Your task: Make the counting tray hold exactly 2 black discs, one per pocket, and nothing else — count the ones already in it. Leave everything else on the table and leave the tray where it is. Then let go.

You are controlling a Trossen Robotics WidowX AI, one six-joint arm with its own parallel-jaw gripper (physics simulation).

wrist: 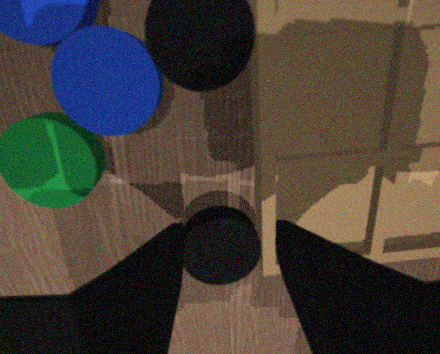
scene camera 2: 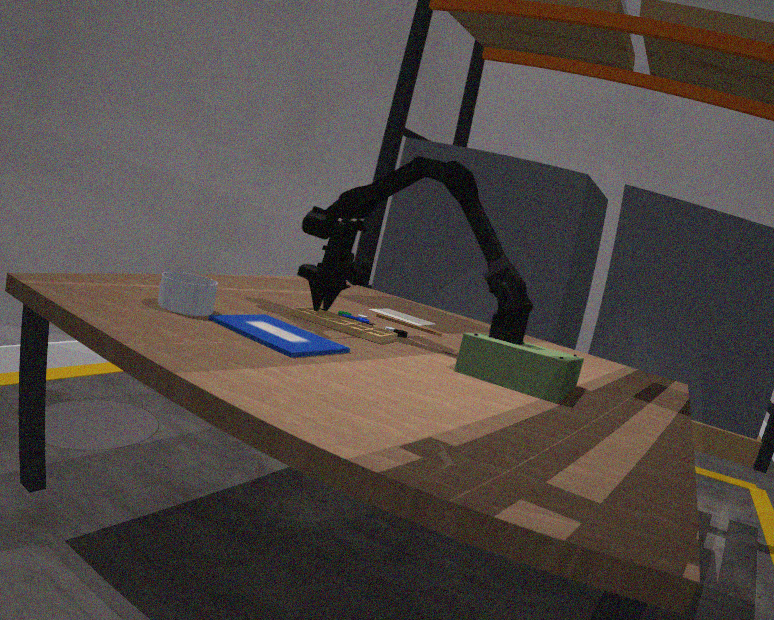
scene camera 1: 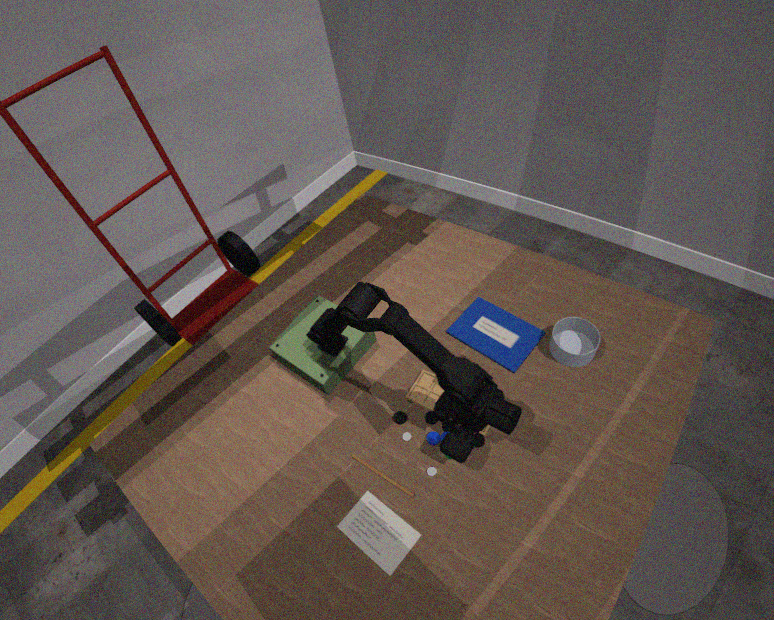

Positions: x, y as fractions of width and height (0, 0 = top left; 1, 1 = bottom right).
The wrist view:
my gripper: 0.52, 0.66
tan counting tray: 0.77, 0.29, touched by my gripper
green disc: 0.13, 0.46, on the table
